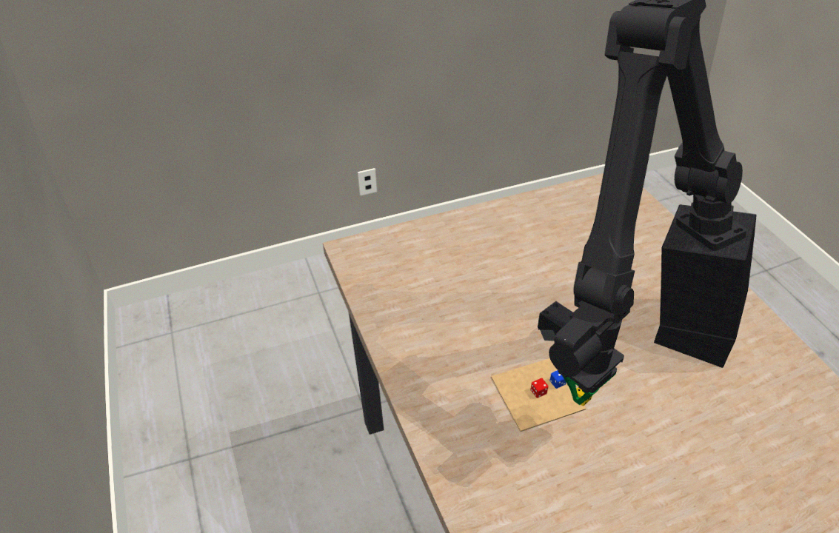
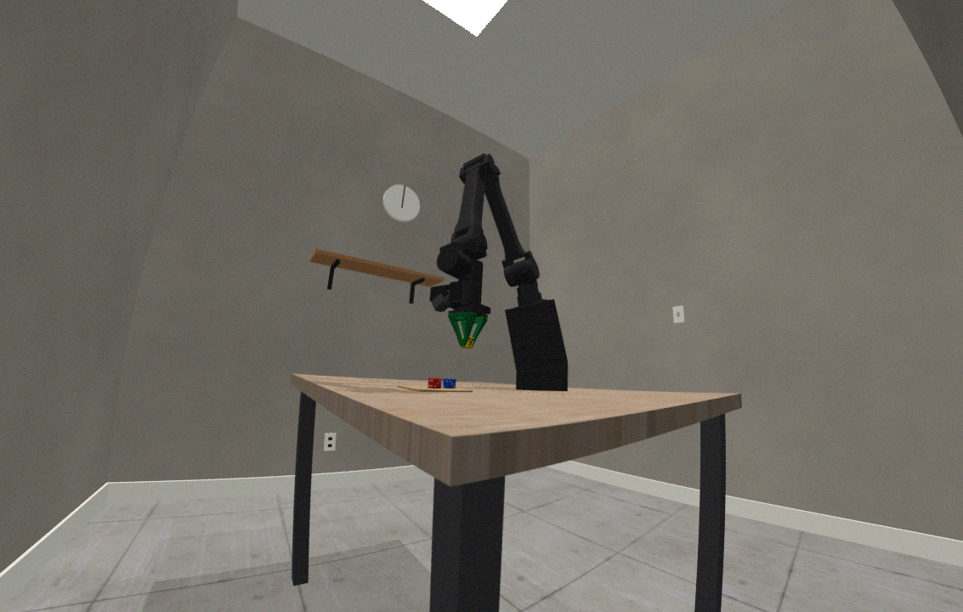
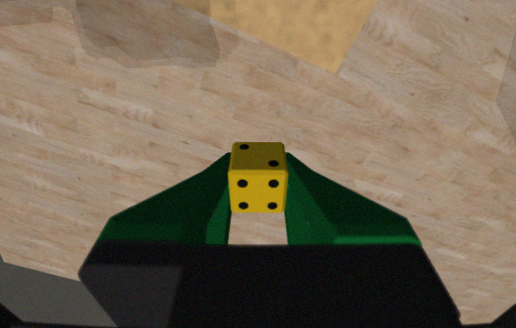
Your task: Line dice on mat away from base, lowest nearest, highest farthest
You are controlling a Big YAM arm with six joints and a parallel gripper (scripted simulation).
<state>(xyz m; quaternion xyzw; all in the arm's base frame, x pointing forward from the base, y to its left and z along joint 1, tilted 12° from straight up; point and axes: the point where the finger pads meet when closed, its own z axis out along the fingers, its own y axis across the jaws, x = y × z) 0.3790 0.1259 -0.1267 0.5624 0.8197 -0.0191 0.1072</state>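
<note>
My gripper is now 2 cm short of the red die, 11 cm to the left of it and 10 cm above it. Round my hand: blue die: 3 cm behind, 11 cm to the right, 10 cm below; then tan mat: 2 cm ahead, 11 cm to the right, 11 cm below; then yellow die: right at my hand.
</note>
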